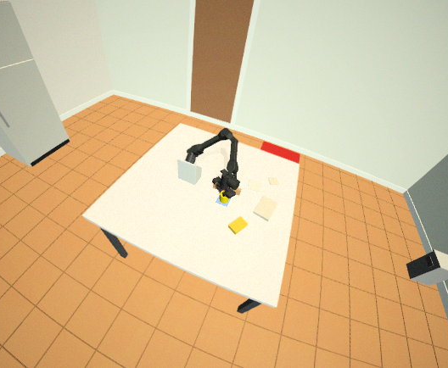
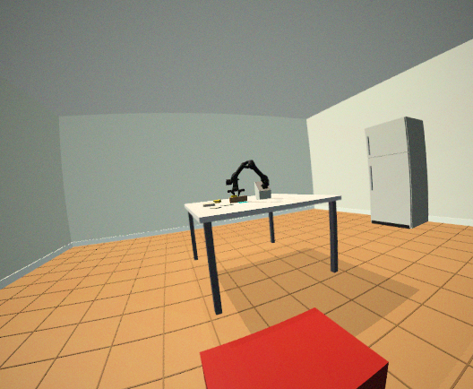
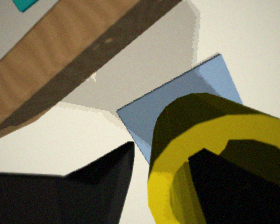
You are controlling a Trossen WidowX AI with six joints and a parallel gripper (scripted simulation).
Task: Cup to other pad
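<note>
The light blue pad lies 20 mm ahead of my gripper tip, 10 mm to the right of it and 40 mm below it. From my gripper tip the other things lie so: wooden bar (10 mm ahead, 80 mm to the left, 20 mm below); then cyan pad (170 mm to the left, 40 mm below); then yellow cup (20 mm ahead, 20 mm to the right).
</note>
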